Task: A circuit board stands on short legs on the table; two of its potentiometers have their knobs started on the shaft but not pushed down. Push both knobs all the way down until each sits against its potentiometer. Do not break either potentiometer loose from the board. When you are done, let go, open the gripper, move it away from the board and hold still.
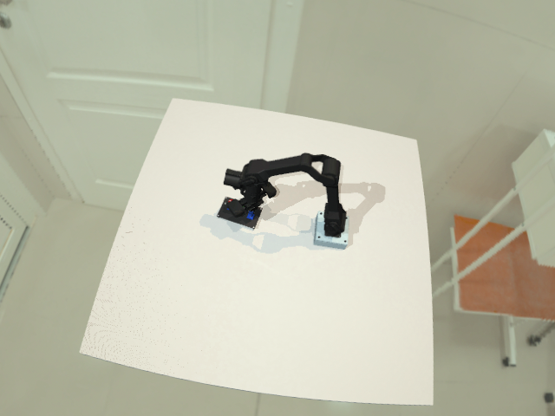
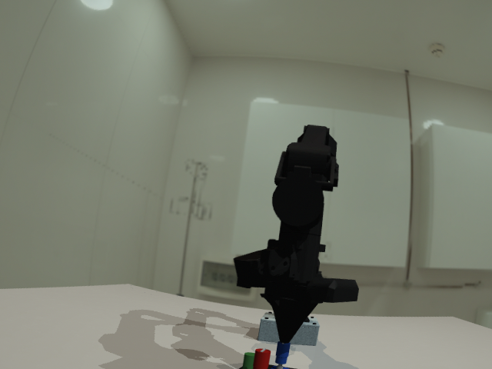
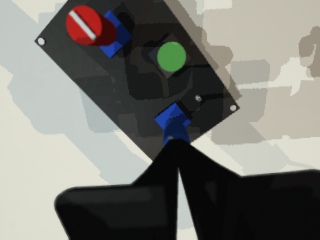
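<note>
Now: gripper tip 1 cm above the blue knob. Also, from my gripper tip: red knob: 8 cm ahead, 3 cm to the right, 1 cm below.
</note>
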